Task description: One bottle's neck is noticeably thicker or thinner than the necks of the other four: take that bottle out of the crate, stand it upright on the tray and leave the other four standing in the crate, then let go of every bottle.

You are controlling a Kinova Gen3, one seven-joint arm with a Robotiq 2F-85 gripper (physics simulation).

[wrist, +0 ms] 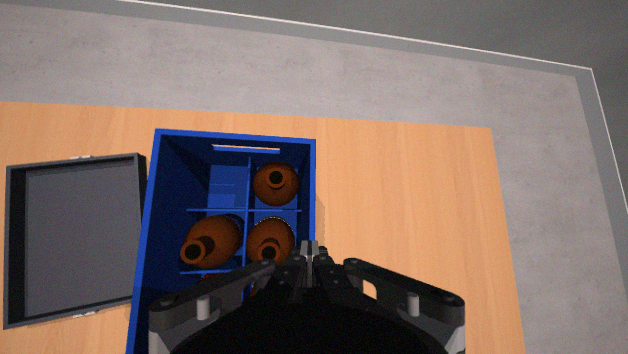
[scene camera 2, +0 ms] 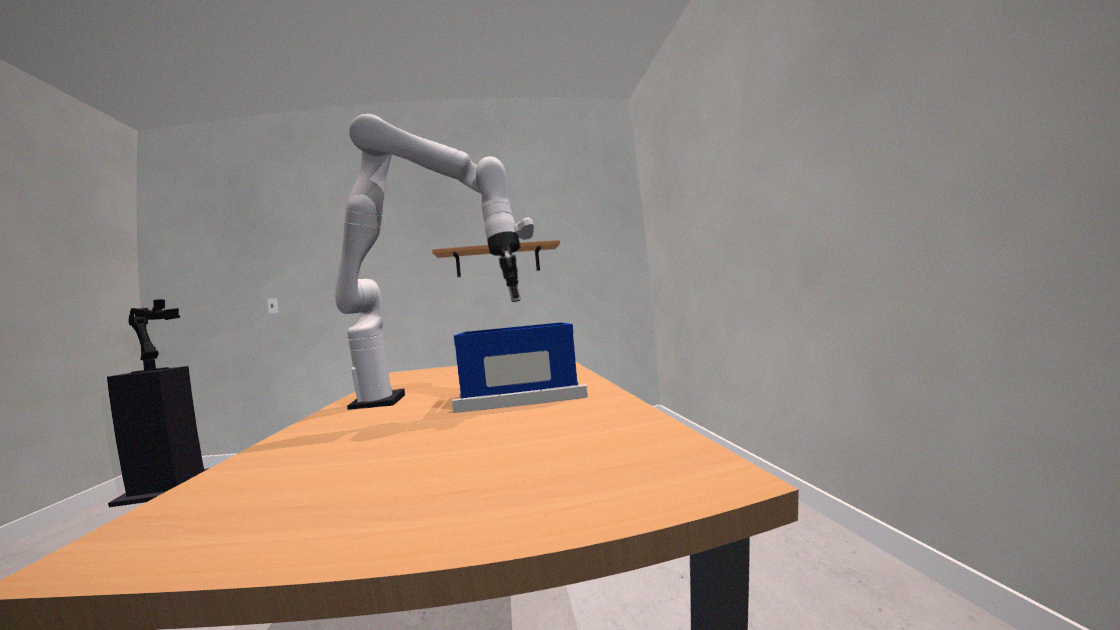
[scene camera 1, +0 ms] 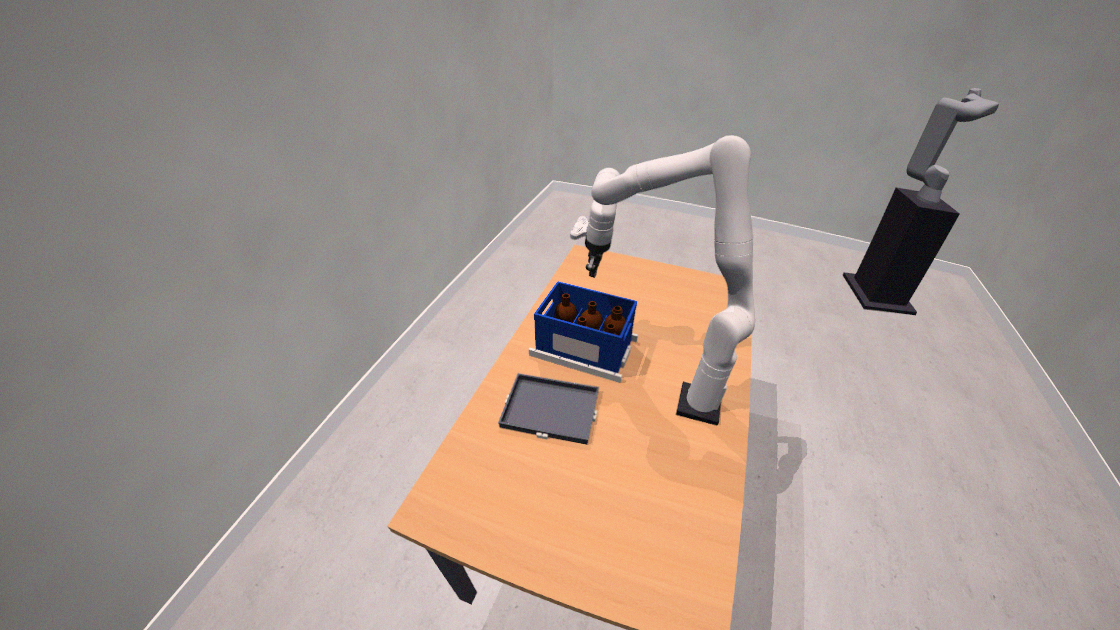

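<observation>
My gripper is shut and empty, above the back side of the blue crate. Five brown bottles stand in the crate. The back left one is beside the empty front left compartment. The back middle one and front middle one share the middle row. The back right one and front right one are mostly hidden in the wrist view. I cannot tell which neck differs. The tray is empty.
A light rail runs along the crate's foot. The tray has a raised dark rim. The arm's base stands on the table, to the right in scene camera 1. A second arm on a black pedestal stands apart.
</observation>
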